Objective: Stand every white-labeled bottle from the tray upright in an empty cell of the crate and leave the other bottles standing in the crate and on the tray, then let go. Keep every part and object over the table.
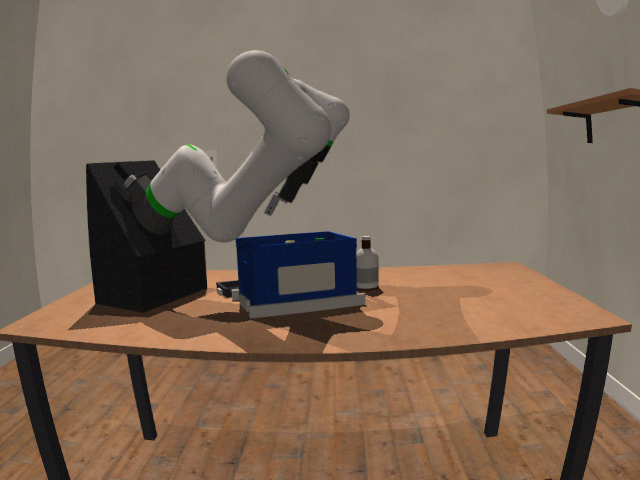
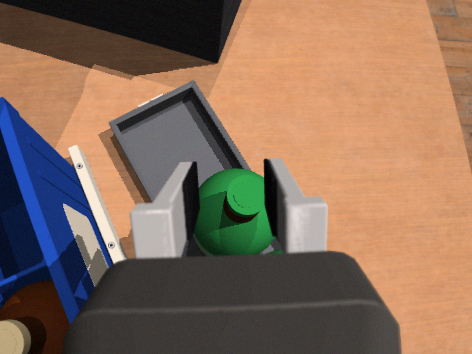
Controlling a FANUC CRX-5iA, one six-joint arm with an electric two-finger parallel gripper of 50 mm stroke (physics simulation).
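Pixels of known places: gripper, fingertip midpoint: [image 1: 268, 213] [image 2: 231, 184]; arm's base, origin of the base link: [image 1: 150, 214].
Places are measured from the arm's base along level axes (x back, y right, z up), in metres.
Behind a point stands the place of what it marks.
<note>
My gripper [image 1: 270, 205] @(x -0.352, y -0.085, z -0.020 m) [image 2: 231, 184] @(x -0.352, y -0.085, z -0.020 m) is open, with nothing held, and hangs above the tray end. A green bottle [image 2: 234, 220] @(x -0.354, y -0.095, z -0.119 m) with a green cap stands upright on the grey tray [image 2: 219, 131] @(x -0.244, y -0.111, z -0.227 m) [image 1: 227, 284] @(x -0.217, y -0.100, z -0.233 m) and shows between and below the fingers; a pale edge shows low on its side. Part of a second green bottle [image 2: 272, 253] shows behind it, mostly hidden by the gripper body. The blue crate [image 1: 257, 276] @(x -0.317, y 0.217, z -0.149 m) [image 2: 44, 162] @(x -0.289, y 0.033, z -0.124 m) holds a brown bottle [image 2: 42, 305] @(x -0.389, y 0.043, z -0.126 m) with a cream cap. A cream cap [image 1: 290, 241] @(x -0.408, y 0.063, z -0.087 m) and a green cap [image 1: 320, 239] @(x -0.491, y 0.037, z -0.088 m) show at the crate's rim. Label colours on the tray are hidden.
A pale bottle [image 1: 367, 260] @(x -0.630, y -0.006, z -0.160 m) with a grey band and dark neck stands right of the crate. A light rail [image 1: 310, 307] @(x -0.445, y 0.194, z -0.238 m) [image 2: 93, 200] @(x -0.298, y 0.023, z -0.220 m) runs along the crate's foot. The black robot stand [image 1: 149, 273] @(x -0.014, y 0.130, z -0.150 m) [image 2: 150, 25] @(x -0.111, y -0.056, z -0.213 m) is at the left of the table [image 1: 439, 335] @(x -0.697, y 0.471, z -0.250 m).
</note>
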